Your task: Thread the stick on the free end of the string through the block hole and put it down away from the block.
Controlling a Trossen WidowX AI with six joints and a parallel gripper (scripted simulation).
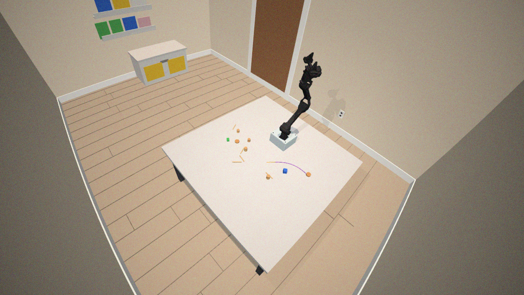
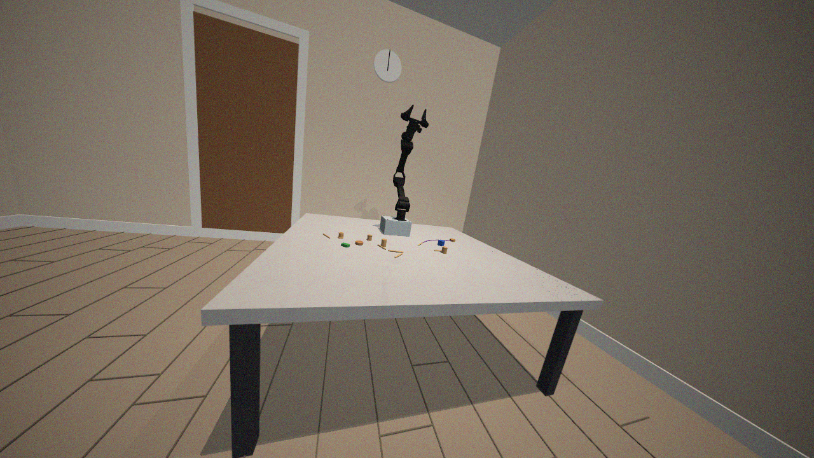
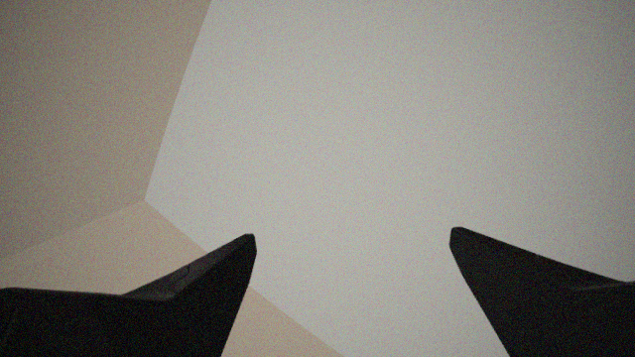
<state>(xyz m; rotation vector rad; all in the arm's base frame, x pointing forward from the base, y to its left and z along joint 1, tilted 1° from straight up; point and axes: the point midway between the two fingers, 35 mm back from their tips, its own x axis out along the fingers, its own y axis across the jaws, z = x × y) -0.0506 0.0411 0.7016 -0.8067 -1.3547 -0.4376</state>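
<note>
The blue wooden block is 31 cm ahead of my gripper tip, 13 cm to the left of it and 82 cm below it. The rest, counted from my gripper tip: thin wooden stick 29 cm ahead, 83 cm below; then purple string 27 cm ahead, 2 cm to the left, 83 cm below; then round wooden button 21 cm ahead, 30 cm to the left, 83 cm below.
</note>
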